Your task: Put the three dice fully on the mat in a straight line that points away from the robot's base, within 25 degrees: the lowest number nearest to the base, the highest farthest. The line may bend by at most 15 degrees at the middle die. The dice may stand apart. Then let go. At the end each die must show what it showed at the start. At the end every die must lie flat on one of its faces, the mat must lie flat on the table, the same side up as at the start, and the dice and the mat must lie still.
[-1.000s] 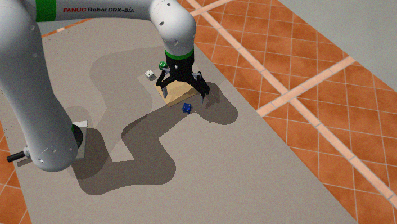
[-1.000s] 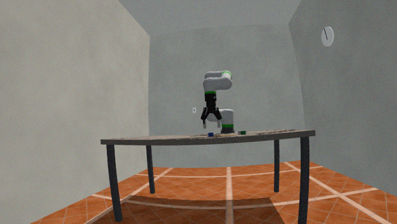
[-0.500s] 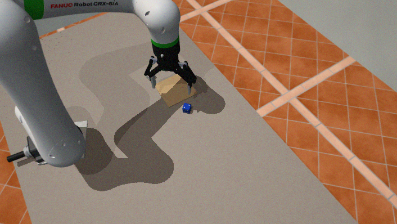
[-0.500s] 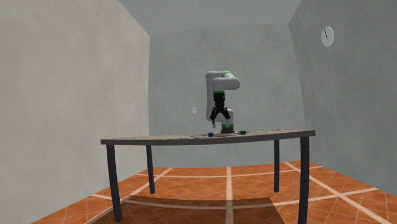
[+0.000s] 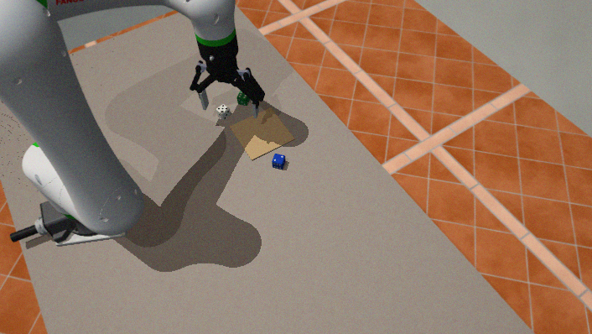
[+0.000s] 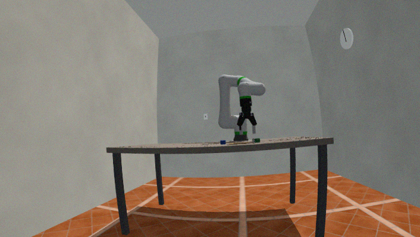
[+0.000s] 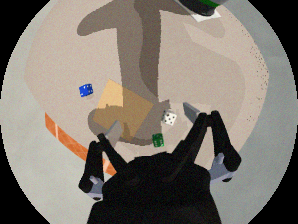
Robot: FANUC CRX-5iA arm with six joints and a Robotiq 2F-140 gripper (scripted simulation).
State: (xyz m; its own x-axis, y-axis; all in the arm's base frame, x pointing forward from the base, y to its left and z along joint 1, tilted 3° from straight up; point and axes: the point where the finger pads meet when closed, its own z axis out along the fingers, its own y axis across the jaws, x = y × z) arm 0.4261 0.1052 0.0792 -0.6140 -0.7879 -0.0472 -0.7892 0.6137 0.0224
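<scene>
Right now my hand is 6 cm above the white die, 5 cm to the right of it and 1 cm past it. Round my hand: blue die: 19 cm to the right, 6 cm below, 6 cm ahead; green die: 7 cm to the left, 6 cm below, 6 cm ahead; tan mat: 7 cm below, 6 cm to the right, 6 cm ahead.
</scene>
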